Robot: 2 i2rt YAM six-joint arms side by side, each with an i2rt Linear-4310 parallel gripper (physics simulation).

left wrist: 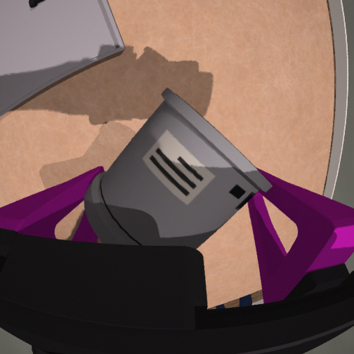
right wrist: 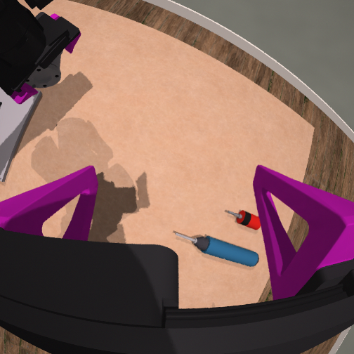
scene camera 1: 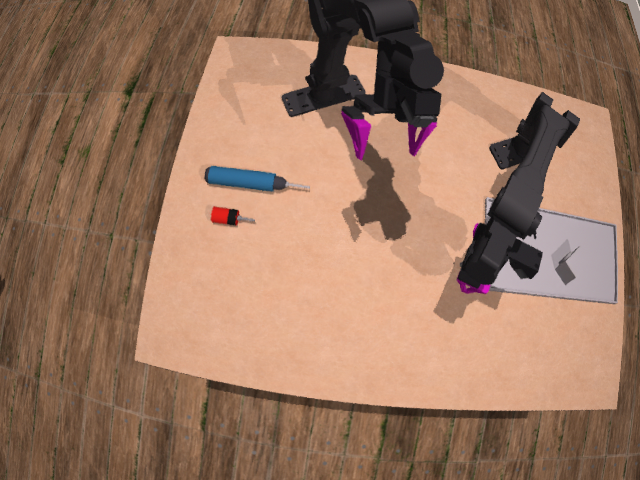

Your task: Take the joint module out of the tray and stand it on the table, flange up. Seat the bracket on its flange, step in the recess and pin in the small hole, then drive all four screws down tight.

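Frame: origin at the left arm's base, x ahead, y left, z up, level; centimetres.
Seen in the pictures: right gripper, fingertip midpoint: [scene camera 1: 386, 156]; left arm's base, origin of the base link: [scene camera 1: 522, 149]; right arm's base, origin of the base link: [scene camera 1: 323, 95].
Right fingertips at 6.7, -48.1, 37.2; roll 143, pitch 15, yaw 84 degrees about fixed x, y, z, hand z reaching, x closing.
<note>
Offsets run from my right fingertips to a thing's top centre, as dx, dy, dz. "spot": to the spot under its first point. Level surfaces: height alone.
My left gripper [scene camera 1: 474, 258] [left wrist: 175, 175] [right wrist: 51, 70] is shut on the grey joint module [left wrist: 130, 170] [right wrist: 44, 77]. It holds the module on its side above the table, by the tray's near left corner. The flange faces sideways, to the upper right in the left wrist view. The left arm hides the module in scene camera 1. A thin grey plate, apparently the bracket @(+26.6, +44.9, -29.8) [scene camera 1: 570, 254], stands in the tray @(spot: +32.3, +61.1, -35.8) [scene camera 1: 616, 263] [left wrist: 60, 35] [right wrist: 7, 117]. One black screw [left wrist: 33, 3] shows there. My right gripper [scene camera 1: 386, 155] [right wrist: 175, 174] is open and empty above the table.
A blue screwdriver @(spot: -20.0, -21.7, -33.3) [scene camera 1: 240, 178] [right wrist: 230, 251] lies on the table @(dz -37.2) [scene camera 1: 310, 320] at the left in scene camera 1. A shorter red screwdriver @(-12.8, -25.8, -33.8) [scene camera 1: 224, 215] [right wrist: 249, 220] lies just below it. The left arm covers the tray's left part in scene camera 1.
</note>
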